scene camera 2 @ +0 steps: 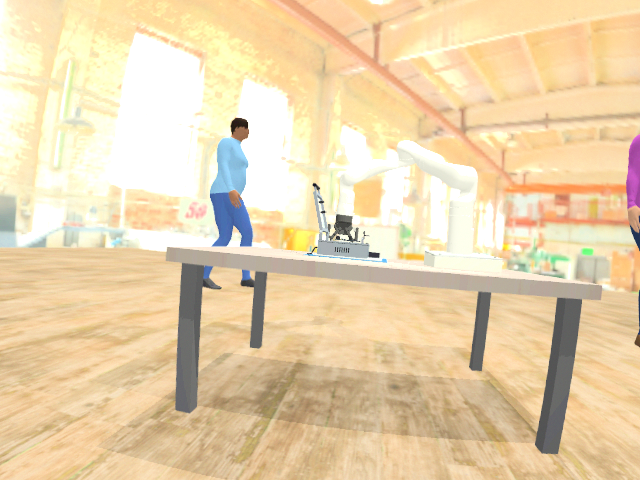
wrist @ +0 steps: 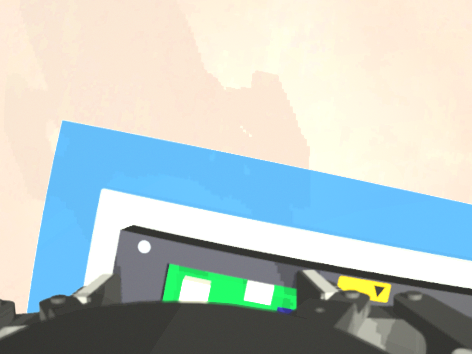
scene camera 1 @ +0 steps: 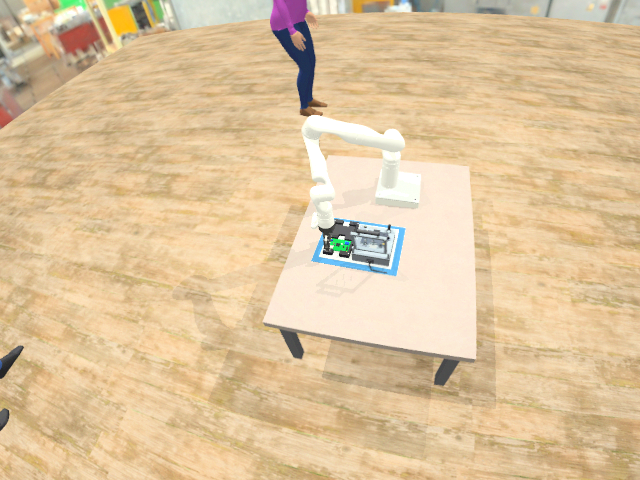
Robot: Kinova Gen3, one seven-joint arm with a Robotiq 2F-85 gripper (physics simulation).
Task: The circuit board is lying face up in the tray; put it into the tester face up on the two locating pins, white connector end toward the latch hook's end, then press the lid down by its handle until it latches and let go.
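Frame: origin at the arm's base, x ahead, y left, z up, level; millimetres.
Where they show: gripper, fingertip midpoint: (wrist: 208, 295) (scene camera 1: 328, 244); arm's base at its link origin: (scene camera 2: 458, 253) (scene camera 1: 388, 183).
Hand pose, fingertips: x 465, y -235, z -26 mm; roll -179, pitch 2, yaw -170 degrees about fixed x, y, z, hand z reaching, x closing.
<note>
Each offset is from my fingertips to the top centre of the thing. "*": to the spot under its first point. Level surfaces: height alone.
The green circuit board @(dx -14, dy +47, dz -2 mm) (scene camera 1: 340, 245) (wrist: 227, 291) lies face up in the dark tray @(* dx +27, dy -11, dz -1 mm) (wrist: 150, 260). In the wrist view its white connector @(dx +7, dy +10, dz -2 mm) (wrist: 195, 291) is toward the left, and its near part is hidden by the gripper body. My gripper (scene camera 1: 327, 242) (scene camera 2: 344, 238) (wrist: 208, 295) is open low over the tray, one fingertip to each side of the board in the wrist view. The grey tester (scene camera 1: 371, 250) (scene camera 2: 342, 249) stands beside the tray. Its lid (scene camera 2: 320, 212) is raised, with the black handle @(* dx +98, dy +258, dz +240 mm) (scene camera 2: 315, 184) at the top. The locating pins cannot be made out.
A blue-bordered mat @(dz -27 mm) (scene camera 1: 399, 250) (wrist: 200, 165) lies under tray and tester. A black cable (scene camera 1: 373, 267) runs from the tester's front. A yellow label @(dx -67, dy -12, dz -1 mm) (wrist: 364, 290) is on the tray. The arm's white base (scene camera 1: 398, 192) stands behind. Two people stand away from the table (scene camera 1: 413, 310).
</note>
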